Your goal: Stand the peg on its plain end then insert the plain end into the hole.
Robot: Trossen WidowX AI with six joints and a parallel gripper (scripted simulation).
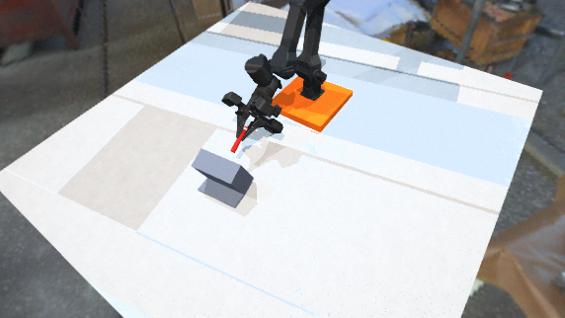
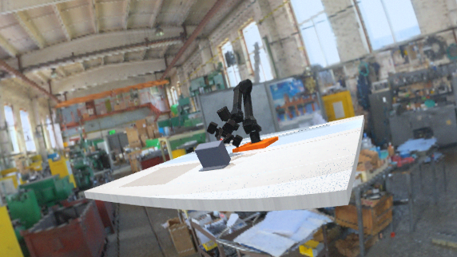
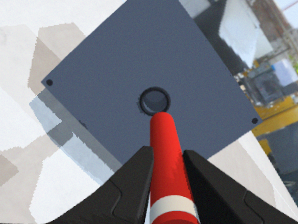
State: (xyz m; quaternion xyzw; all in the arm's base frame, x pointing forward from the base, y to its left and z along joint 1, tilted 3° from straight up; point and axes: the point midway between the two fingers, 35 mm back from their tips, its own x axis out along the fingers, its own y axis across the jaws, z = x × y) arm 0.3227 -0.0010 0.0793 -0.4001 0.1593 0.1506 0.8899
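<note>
My gripper tip is now 90 mm short of the panel, 20 mm to the right of it and 40 mm above it. The rest, counted from my gripper tip: red peg 20 mm behind, 10 mm above.
</note>
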